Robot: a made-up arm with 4 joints. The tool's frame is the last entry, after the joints.
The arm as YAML. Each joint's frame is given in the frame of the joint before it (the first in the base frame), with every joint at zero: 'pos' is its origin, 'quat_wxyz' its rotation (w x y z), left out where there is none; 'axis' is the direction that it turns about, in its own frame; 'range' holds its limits. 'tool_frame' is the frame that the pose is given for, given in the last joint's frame.
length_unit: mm
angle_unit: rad
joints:
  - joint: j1
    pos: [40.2, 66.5, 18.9]
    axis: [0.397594, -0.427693, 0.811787]
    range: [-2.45, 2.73]
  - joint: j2
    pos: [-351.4, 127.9, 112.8]
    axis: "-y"
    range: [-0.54, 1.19]
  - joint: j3
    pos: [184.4, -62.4, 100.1]
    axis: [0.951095, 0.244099, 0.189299]
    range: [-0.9, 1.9]
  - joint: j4
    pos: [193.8, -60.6, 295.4]
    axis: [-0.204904, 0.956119, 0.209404]
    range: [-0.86, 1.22]
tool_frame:
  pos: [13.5, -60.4, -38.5]
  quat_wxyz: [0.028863, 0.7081, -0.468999, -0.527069]
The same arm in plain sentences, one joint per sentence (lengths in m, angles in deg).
The arm has four revolute joints in a row. What follows holds with every joint at zero, and every direction is one of the base frame's. Joint 1 lies 0.0402 m along +x and 0.0665 m along +y and 0.0189 m along +z from the base frame's origin and rotates about the direction (0.397594, -0.427693, 0.811787), from -140.37 to 156.42 deg. Joint 2 lies 0.3514 m along -x and 0.1279 m along +y and 0.1128 m along +z from joint 1 and rotates about -y, from -30.94 to 68.18 deg. Joint 3 lies 0.1844 m along +x and 0.0624 m along -y and 0.1001 m along +z from joint 2 and rotates about the direction (0.951095, 0.244099, 0.189299), from -51.57 to 108.86 deg. Joint 4 lies 0.1938 m along +x and 0.0606 m along -y and 0.2954 m along +z from joint 3 and rotates about the direction (-0.204904, 0.956119, 0.209404), from -49.27 to 69.9 deg. The tool frame, which is the frame that the pose is given for, lies 0.0135 m along +x and 0.0604 m along -y and 0.0385 m along -z from joint 4; its axes are the base frame's turned by roll 129.59, pitch 46 and yaw -89.63 deg (as in URDF: about the fixed x, then y, then z).
